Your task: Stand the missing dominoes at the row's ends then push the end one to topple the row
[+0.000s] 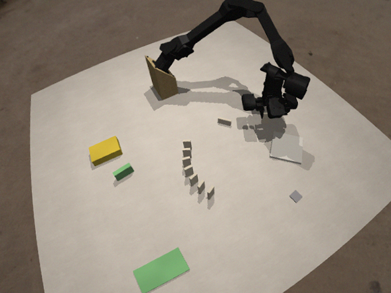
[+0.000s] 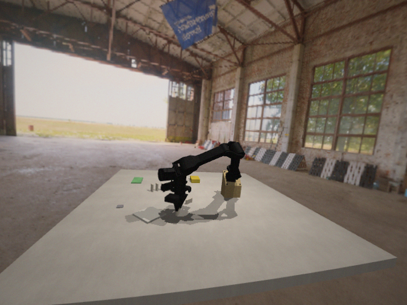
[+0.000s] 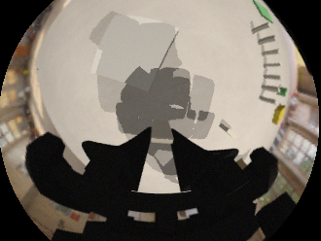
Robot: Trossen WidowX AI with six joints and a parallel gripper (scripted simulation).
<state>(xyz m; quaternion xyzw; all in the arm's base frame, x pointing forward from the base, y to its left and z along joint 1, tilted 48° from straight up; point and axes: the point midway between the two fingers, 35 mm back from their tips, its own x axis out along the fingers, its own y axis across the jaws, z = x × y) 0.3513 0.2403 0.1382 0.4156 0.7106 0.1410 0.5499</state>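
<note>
My gripper tip is now 13 cm short of the white tile and 2 cm above it. Also, from my gripper tip: small green block: 4 cm behind, 54 cm to the right, 1 cm below; yellow block: 16 cm behind, 58 cm to the right, 1 cm below; small grey tile: 29 cm ahead, 9 cm to the right, 2 cm below.
</note>
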